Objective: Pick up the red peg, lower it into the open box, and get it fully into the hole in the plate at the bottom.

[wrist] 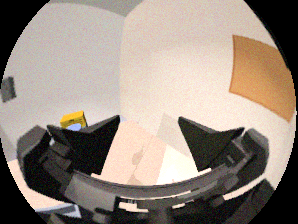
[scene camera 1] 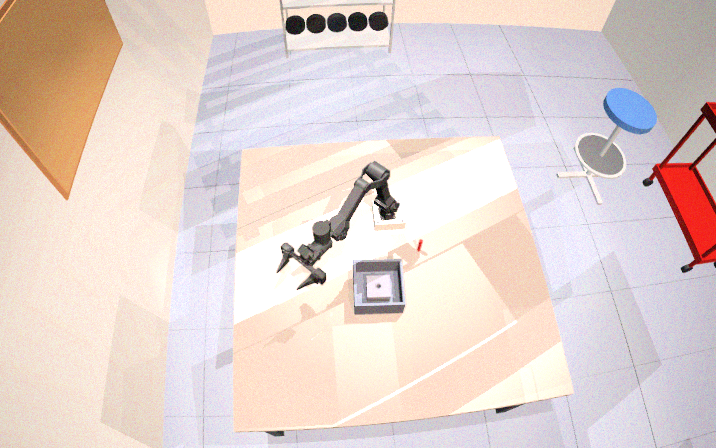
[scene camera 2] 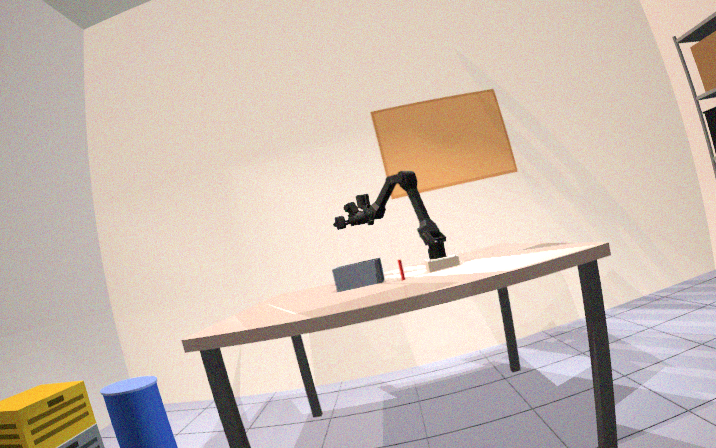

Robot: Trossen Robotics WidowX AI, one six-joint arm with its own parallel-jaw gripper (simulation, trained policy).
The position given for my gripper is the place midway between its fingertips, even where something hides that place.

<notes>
I see my gripper (scene camera 1: 286, 281) and a grey box (scene camera 1: 393, 267).
The grey box is seen too in scene camera 2 (scene camera 2: 369, 272). My gripper shows as well in the wrist view (wrist: 149, 118).
</notes>
